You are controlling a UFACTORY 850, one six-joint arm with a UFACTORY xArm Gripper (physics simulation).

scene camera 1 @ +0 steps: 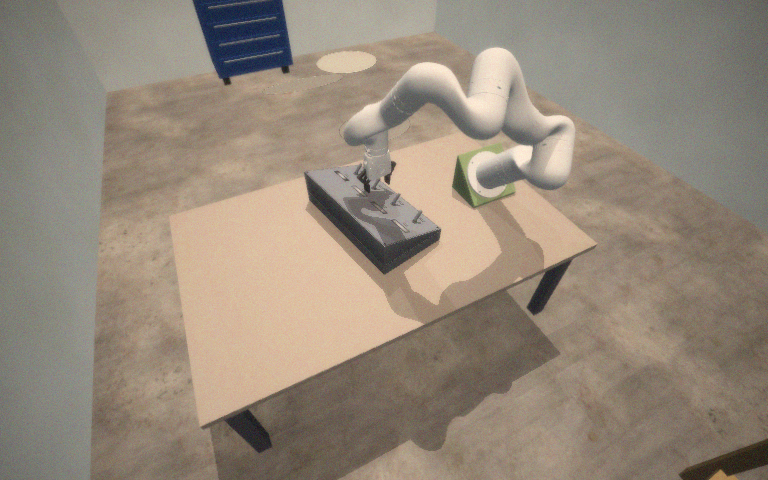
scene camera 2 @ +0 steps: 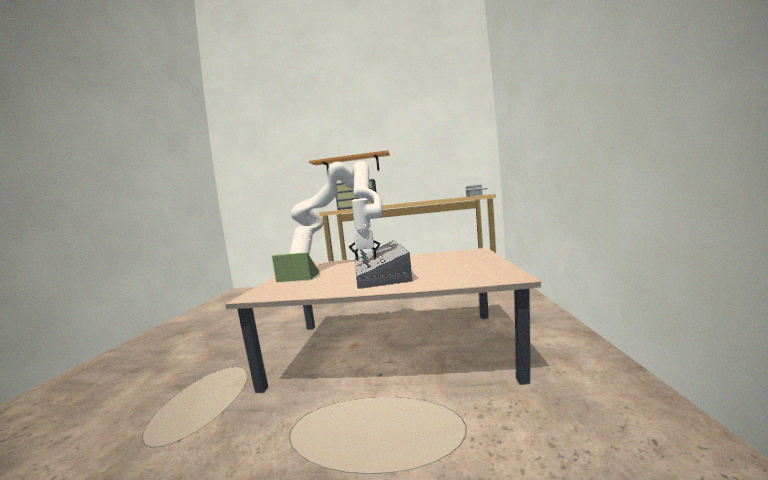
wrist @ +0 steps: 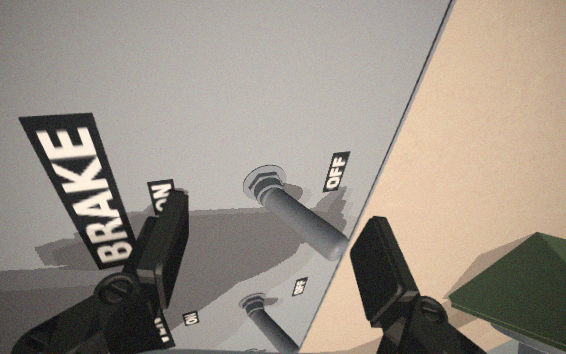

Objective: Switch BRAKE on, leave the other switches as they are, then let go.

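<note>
A grey sloped switch box (scene camera 1: pixel 345 223) (scene camera 2: pixel 385 277) (wrist: pixel 225 75) stands on the table. In the wrist view, the BRAKE label (wrist: pixel 85 190) is at the left. The grey BRAKE lever (wrist: pixel 305 222) leans toward the OFF label (wrist: pixel 336 171); the ON label (wrist: pixel 161 195) is partly behind the left finger. My gripper (scene camera 1: pixel 378 182) (scene camera 2: pixel 365 256) (wrist: pixel 278 224) is open and empty, its fingers either side of the lever; the lever's tip is close to the right finger, with a small gap. A neighbouring lever (wrist: pixel 272 327) also leans toward its OFF label (wrist: pixel 300 286).
More levers (scene camera 1: pixel 397 198) (scene camera 1: pixel 417 216) stand along the box. The green wedge (scene camera 1: pixel 463 183) (scene camera 2: pixel 290 267) (wrist: pixel 520 290) carries the arm's base on the table (scene camera 1: pixel 254 283) (scene camera 2: pixel 464 268) (wrist: pixel 500 125). A blue cabinet (scene camera 1: pixel 249 33) and a wooden bench (scene camera 2: pixel 430 204) stand away from the table.
</note>
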